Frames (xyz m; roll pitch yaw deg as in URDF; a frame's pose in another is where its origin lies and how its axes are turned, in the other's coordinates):
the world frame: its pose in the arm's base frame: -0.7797 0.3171 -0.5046 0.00 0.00 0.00
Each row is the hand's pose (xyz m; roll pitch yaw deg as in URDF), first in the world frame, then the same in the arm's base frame.
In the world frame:
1: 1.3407 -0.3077 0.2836 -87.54 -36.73 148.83
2: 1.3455 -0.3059 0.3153 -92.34 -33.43 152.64
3: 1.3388 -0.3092 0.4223 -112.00 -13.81 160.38
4: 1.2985 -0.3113 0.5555 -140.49 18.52 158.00
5: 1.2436 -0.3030 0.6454 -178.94 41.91 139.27
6: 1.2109 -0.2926 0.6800 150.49 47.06 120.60
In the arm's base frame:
1: 0.5610 0.0094 -0.2210 -87.54 -36.73 148.83
2: 0.5658 0.0112 -0.1893 -92.34 -33.43 152.64
3: 0.5591 0.0079 -0.0823 -112.00 -13.81 160.38
4: 0.5188 0.0058 0.0509 -140.49 18.52 158.00
5: 0.4639 0.0141 0.1408 -178.94 41.91 139.27
6: 0.4312 0.0245 0.1754 150.49 47.06 120.60

